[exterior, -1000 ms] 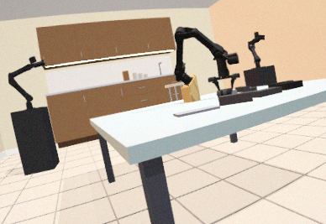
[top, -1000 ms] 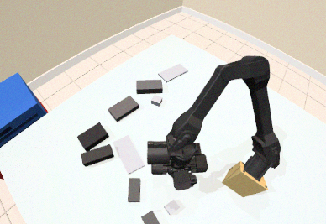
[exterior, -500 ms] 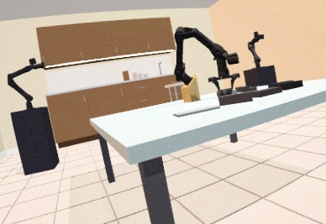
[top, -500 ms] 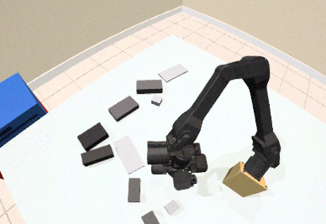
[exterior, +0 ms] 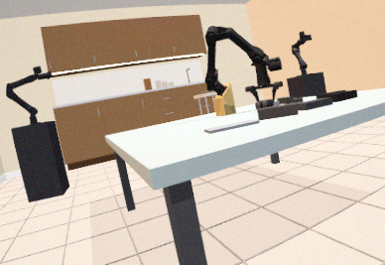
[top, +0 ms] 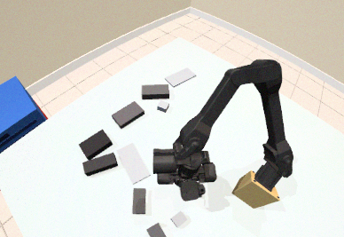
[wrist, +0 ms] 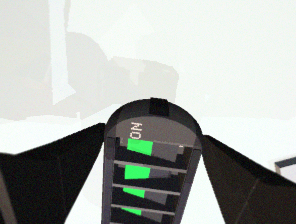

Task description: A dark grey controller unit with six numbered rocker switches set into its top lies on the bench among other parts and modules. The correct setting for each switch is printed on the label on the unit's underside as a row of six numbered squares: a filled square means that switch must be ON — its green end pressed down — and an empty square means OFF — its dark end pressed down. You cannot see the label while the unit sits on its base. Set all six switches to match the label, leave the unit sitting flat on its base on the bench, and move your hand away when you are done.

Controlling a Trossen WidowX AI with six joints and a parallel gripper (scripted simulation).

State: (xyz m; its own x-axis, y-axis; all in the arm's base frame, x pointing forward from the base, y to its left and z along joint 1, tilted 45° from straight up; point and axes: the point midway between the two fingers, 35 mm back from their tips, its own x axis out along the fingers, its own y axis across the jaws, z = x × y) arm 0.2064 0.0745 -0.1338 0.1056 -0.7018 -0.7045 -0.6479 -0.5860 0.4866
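My gripper tip is 100 mm to the right of the pale block, 80 mm past it and 20 mm above it. Also, from my gripper tip: pale plate (180 mm ahead, 90 mm to the left, 30 mm below).
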